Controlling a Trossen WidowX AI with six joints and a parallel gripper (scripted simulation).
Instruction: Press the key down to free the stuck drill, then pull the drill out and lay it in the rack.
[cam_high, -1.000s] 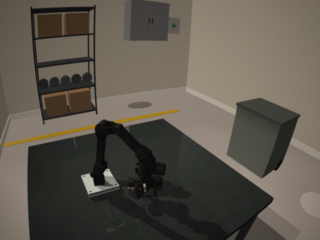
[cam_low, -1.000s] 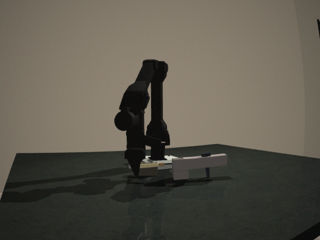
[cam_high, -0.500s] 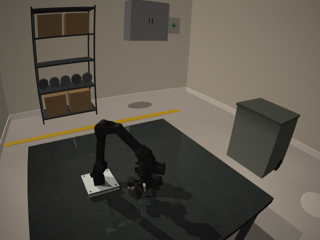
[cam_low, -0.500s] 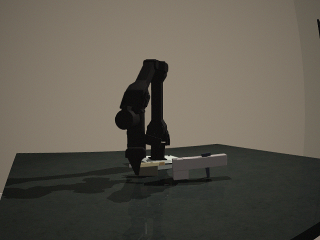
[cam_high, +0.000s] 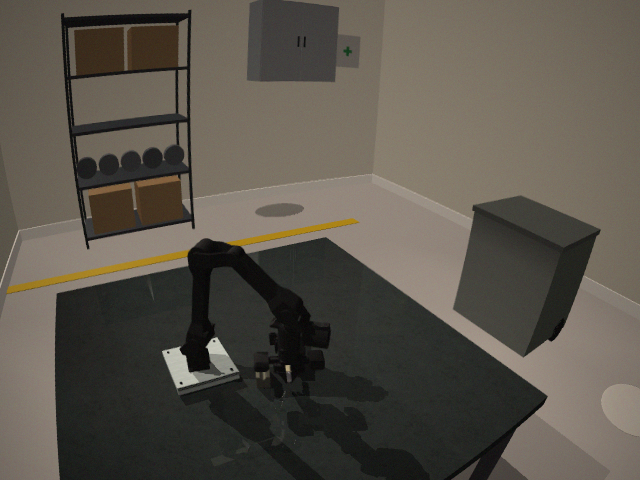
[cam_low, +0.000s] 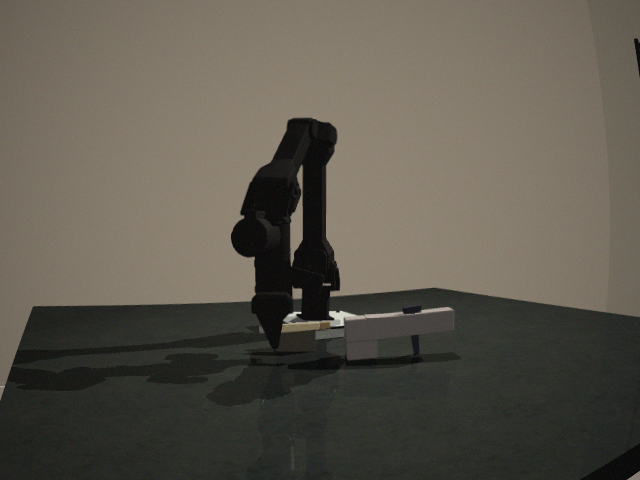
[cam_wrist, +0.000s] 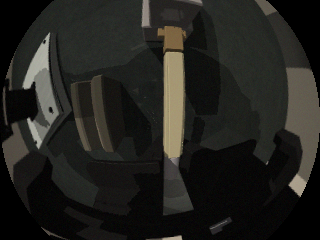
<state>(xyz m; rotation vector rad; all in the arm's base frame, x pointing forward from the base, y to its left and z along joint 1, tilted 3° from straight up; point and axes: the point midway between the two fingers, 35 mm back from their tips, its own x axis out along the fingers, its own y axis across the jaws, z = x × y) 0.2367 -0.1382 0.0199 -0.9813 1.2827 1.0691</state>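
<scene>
My gripper tip is now 1 cm short of the drill, 4 cm to the right of it and 4 cm below it. Round my gripper tip: rack: 6 cm behind, 5 cm to the left; housing: 5 cm ahead, 19 cm to the left, 3 cm above; dark blue key: 6 cm ahead, 22 cm to the left, 3 cm above.
</scene>
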